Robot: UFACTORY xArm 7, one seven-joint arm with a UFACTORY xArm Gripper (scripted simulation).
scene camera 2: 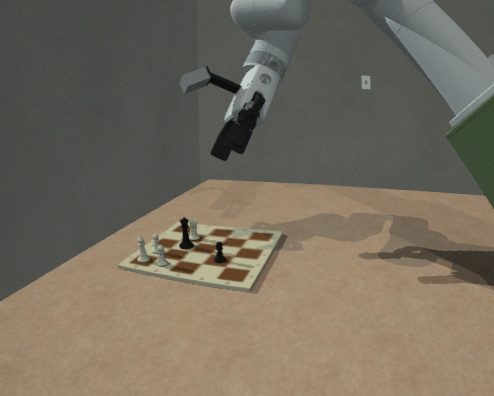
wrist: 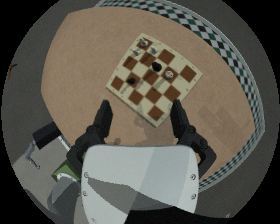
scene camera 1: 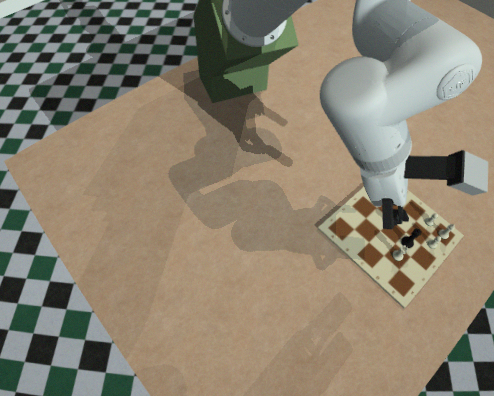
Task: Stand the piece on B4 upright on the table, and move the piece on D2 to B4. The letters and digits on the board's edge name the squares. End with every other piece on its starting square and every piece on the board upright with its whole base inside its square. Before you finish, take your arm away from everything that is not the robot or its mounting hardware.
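Scene:
The gripper shows in scene camera 1 (401, 192), and the gripper can be seen in scene camera 2 and in the wrist view as well. On the gripper (scene camera 2: 240, 134) and on the gripper (wrist: 95, 117) are the same spot.

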